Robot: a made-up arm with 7 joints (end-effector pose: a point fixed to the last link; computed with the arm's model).
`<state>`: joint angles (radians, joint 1 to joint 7).
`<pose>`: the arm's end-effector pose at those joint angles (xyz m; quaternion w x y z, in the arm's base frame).
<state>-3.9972 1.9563 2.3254 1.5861 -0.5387 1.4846 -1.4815</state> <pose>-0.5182 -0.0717 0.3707 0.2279 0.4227 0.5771 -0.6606</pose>
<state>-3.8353 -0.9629 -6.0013 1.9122 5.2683 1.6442 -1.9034</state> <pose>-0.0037 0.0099 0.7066 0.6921 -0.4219 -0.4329 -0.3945</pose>
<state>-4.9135 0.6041 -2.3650 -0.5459 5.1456 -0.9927 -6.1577</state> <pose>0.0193 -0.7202 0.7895 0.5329 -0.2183 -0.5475 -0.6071</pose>
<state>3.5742 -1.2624 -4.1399 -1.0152 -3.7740 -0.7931 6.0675</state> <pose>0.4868 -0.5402 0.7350 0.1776 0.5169 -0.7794 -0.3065</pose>
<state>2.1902 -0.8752 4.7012 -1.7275 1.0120 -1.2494 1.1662</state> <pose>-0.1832 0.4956 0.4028 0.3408 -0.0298 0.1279 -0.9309</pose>
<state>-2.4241 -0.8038 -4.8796 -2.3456 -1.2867 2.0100 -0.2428</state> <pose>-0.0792 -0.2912 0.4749 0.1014 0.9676 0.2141 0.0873</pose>
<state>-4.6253 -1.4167 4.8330 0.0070 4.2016 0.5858 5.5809</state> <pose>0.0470 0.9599 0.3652 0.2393 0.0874 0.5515 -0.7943</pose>
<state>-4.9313 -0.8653 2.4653 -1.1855 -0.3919 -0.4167 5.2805</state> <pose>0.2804 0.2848 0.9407 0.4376 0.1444 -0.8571 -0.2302</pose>
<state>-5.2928 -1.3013 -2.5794 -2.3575 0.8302 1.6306 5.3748</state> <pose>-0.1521 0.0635 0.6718 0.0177 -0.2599 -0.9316 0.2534</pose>
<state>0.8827 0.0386 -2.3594 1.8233 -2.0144 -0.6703 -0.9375</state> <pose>0.1372 0.4549 0.5689 0.6996 0.1086 -0.5131 0.4852</pose>
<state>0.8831 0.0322 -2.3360 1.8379 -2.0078 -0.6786 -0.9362</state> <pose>0.1477 0.4500 0.5601 0.7051 0.0899 -0.5120 0.4822</pose>
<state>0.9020 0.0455 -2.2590 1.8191 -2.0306 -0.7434 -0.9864</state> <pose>0.1979 0.4257 0.5675 0.7567 0.0668 -0.5083 0.4057</pose>
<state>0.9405 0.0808 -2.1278 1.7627 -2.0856 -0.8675 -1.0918</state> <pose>0.2813 0.3683 0.5885 0.8354 0.0417 -0.4923 0.2408</pose>
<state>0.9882 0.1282 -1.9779 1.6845 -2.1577 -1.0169 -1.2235</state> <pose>0.3627 0.2814 0.6101 0.8891 0.0209 -0.4563 0.0283</pose>
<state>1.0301 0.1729 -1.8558 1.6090 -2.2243 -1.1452 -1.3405</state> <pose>0.4143 0.1964 0.6248 0.8977 0.0101 -0.4115 -0.1571</pose>
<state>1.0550 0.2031 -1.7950 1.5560 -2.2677 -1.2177 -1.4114</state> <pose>0.4361 0.1468 0.6344 0.8870 0.0128 -0.3803 -0.2617</pose>
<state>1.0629 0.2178 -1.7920 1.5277 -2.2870 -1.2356 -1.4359</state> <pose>0.4407 0.1361 0.6429 0.8817 0.0273 -0.3703 -0.2911</pose>
